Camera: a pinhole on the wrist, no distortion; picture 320 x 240 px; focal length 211.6 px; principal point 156.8 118.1 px. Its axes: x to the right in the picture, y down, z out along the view. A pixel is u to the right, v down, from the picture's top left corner.
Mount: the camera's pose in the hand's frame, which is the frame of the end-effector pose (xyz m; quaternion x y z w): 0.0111 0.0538 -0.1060 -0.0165 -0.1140 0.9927 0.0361
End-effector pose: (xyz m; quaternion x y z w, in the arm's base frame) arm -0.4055 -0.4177 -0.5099 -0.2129 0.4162 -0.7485 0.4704
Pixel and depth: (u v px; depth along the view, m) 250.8 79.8 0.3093
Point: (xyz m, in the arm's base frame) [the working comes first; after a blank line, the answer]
In the camera's frame: 0.1374 -0.0560 0.3093

-0.1716 -0.3957 -0.4253
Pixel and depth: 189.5 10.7 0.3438
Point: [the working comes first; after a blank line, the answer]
In the camera's frame: 0.0531 -0.1745 0.3438

-0.1162 -0.5234 -0.4798
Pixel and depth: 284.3 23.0 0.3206
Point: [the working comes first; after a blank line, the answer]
In the camera's frame: 0.1932 -0.1441 0.3206

-0.0812 -0.3825 -0.4767
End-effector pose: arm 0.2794 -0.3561 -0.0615 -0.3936 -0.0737 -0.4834 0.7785
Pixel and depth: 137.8 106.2 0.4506
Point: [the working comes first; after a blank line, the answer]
In the camera's frame: -0.0405 -0.0253 0.4506

0.3666 -0.1538 0.2004
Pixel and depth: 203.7 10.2 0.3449
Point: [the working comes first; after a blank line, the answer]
In the camera's frame: 0.0764 -0.1759 0.3449

0.4393 -0.0921 0.0044
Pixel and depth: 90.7 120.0 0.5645
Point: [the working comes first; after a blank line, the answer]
In the camera's frame: -0.1763 0.0051 0.5645

0.4092 -0.1844 0.3724
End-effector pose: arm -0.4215 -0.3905 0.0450 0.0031 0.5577 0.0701 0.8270
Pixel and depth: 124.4 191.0 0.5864
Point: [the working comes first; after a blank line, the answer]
In the camera's frame: -0.0898 0.2020 0.5864

0.0219 -0.6307 0.1227
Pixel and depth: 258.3 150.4 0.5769
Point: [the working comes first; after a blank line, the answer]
In the camera's frame: 0.2767 0.0881 0.5769

-0.1183 -0.5337 0.4667
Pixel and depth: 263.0 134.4 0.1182
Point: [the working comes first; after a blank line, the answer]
In the camera's frame: 0.0593 0.0091 0.1182

-0.4386 -0.3739 0.0983
